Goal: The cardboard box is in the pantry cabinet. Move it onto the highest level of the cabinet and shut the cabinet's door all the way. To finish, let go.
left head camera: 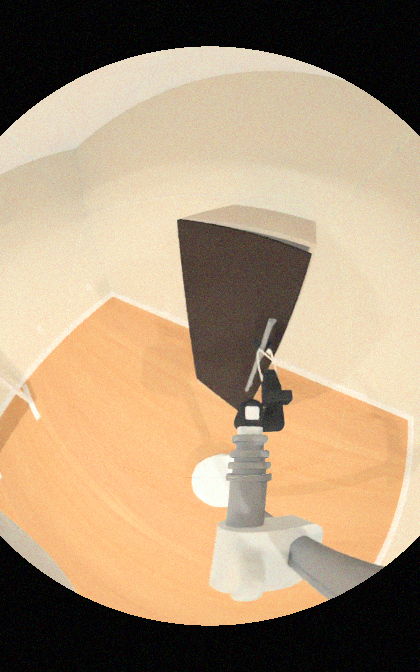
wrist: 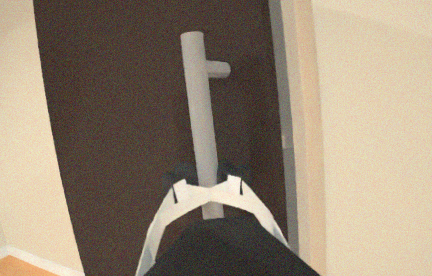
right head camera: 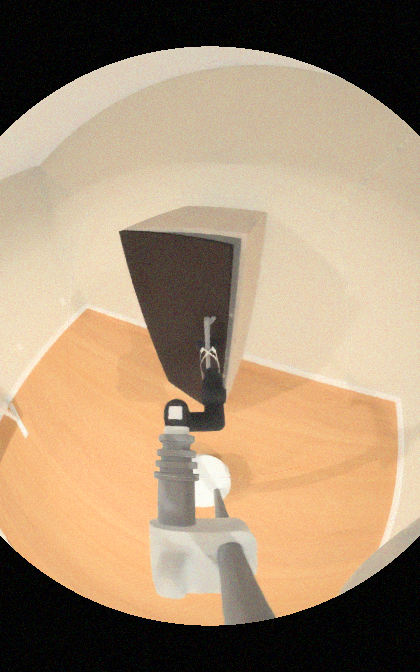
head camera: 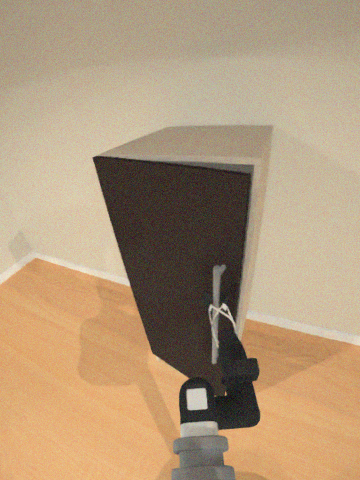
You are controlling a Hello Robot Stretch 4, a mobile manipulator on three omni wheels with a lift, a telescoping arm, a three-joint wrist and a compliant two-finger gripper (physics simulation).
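Places are measured from the robot's base along level axes (x ahead, y left, z up), in millimetres.
Pixels of known places: gripper, fingertip midpoint: [wrist: 202, 175] [head camera: 212, 293].
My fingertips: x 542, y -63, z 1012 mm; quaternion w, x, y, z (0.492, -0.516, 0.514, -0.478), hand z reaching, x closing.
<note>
Ahead of a thing's pixels: the offset from my fingertips to its top centre. "pt": to the spot under its first point. Level surfaces: height alone.
The pantry cabinet [head camera: 215, 141] [left head camera: 272, 220] [right head camera: 220, 219] [wrist: 309, 125] stands against the wall. Its dark door @[pt 115 mm ahead, 114 mm left, 125 mm up] [head camera: 170, 240] [left head camera: 235, 290] [right head camera: 180, 285] [wrist: 115, 110] is slightly ajar: a narrow gap shows along the right edge and top right. The long grey door handle @[pt 34 mm back, 6 mm right, 84 mm up] [head camera: 216, 282] [left head camera: 254, 372] [right head camera: 207, 328] [wrist: 197, 100] is upright near the door's right edge. My gripper [head camera: 218, 304] [left head camera: 263, 346] [right head camera: 208, 345] [wrist: 202, 175] is shut on the handle's lower part, one fingertip on each side. The cardboard box does not show; the door hides the cabinet's inside.
Beige walls stand behind the cabinet and at both sides, with a white baseboard [left head camera: 345, 389] along the wood floor @[1039 mm down] [head camera: 75, 410] [left head camera: 125, 425] [right head camera: 300, 435]. A white round object [left head camera: 210, 481] [right head camera: 212, 480] is below my arm. A thin white piece [left head camera: 31, 402] [right head camera: 19, 422] shows at the far left.
</note>
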